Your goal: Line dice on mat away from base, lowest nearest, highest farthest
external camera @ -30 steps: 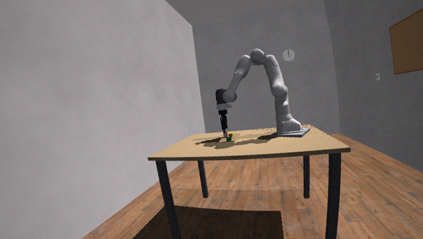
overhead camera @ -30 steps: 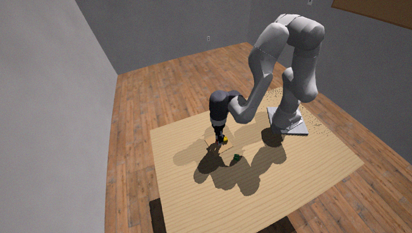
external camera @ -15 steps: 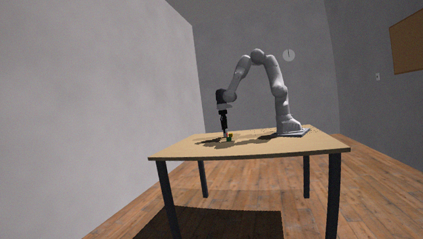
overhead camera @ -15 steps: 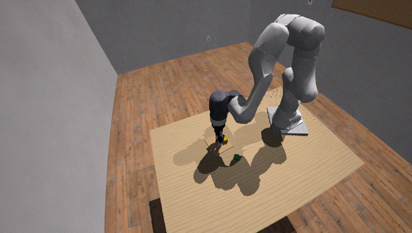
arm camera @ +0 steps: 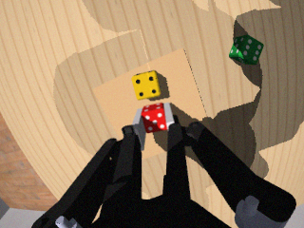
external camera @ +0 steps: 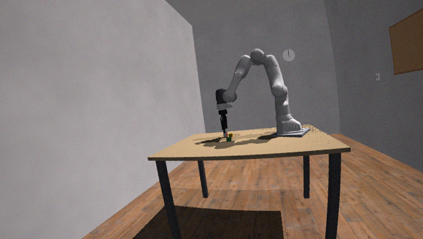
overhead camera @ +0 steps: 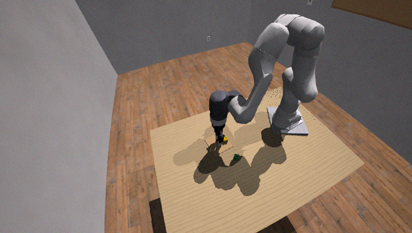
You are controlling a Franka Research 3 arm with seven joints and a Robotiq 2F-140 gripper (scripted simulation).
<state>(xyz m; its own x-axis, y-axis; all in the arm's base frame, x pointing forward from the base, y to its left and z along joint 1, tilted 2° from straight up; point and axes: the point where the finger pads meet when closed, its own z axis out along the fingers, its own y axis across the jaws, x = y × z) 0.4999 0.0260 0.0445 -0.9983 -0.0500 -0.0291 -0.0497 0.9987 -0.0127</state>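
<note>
Right now the red die is 2 cm below my hand. Round my hand: yellow die 5 cm behind, 2 cm below; green die 14 cm to the left, 7 cm behind, 3 cm below; tan mat 4 cm below.
</note>
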